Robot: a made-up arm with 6 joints.
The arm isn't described. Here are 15 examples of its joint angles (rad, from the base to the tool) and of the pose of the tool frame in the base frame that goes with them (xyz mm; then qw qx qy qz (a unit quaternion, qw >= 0)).
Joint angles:
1: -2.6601 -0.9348 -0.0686 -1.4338 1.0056 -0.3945
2: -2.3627 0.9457 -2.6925 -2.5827 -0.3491 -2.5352
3: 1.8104 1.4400 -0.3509 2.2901 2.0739 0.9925
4: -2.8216 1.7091 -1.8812 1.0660 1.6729 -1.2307
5: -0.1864 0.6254 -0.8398 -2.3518 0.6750 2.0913
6: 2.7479 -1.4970 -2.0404 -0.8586 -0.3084 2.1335
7: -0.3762 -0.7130 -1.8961 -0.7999 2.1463 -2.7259
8: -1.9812 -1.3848 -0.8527 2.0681 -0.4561 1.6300
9: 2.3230 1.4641 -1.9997 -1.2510 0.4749 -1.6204
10: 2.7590 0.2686 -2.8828 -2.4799 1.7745 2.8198
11: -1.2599 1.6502 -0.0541 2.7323 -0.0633 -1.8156
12: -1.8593 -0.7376 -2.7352 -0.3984 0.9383 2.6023
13: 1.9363 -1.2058 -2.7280 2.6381 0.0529 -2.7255
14: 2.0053 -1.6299 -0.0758 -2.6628 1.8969 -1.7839
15: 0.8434 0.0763 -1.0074 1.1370 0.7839 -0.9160
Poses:
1: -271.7 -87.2 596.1 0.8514 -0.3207 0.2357 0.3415
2: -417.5 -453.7 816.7 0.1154 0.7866 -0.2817 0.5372
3: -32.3 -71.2 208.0 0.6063 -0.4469 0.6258 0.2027
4: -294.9 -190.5 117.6 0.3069 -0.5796 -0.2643 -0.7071
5: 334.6 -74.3 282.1 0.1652 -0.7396 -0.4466 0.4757
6: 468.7 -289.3 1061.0 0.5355 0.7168 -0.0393 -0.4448
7: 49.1 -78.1 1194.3 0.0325 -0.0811 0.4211 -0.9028
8: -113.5 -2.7 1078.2 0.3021 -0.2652 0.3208 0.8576
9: -374.8 392.7 213.3 0.8561 -0.4779 -0.1894 0.0524
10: -117.5 149.9 1308.8 0.7332 -0.1075 -0.3128 -0.5941
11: -121.6 280.7 499.2 0.8806 -0.0370 0.4415 0.1681
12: 130.7 357.5 1283.0 0.4256 0.3128 0.3443 0.7762
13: 260.8 -533.6 1046.5 0.1426 0.0296 -0.3577 -0.9224
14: -8.2 184.3 923.0 0.5918 0.4327 -0.2154 -0.6451
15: 322.4 428.6 641.2 0.3560 -0.0281 -0.8557 0.3744
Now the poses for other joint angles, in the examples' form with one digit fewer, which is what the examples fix.
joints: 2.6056 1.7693 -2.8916 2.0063 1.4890 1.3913
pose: -621 314 496 0.357 -0.083 0.223 0.903
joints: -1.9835 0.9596 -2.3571 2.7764 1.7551 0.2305
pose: -261 -590 847 0.081 -0.162 -0.658 -0.731
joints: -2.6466 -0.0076 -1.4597 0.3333 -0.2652 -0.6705
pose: -444 -244 977 0.031 -0.815 0.550 0.179
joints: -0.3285 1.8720 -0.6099 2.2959 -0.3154 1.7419
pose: -256 1 289 0.308 0.584 -0.672 0.336
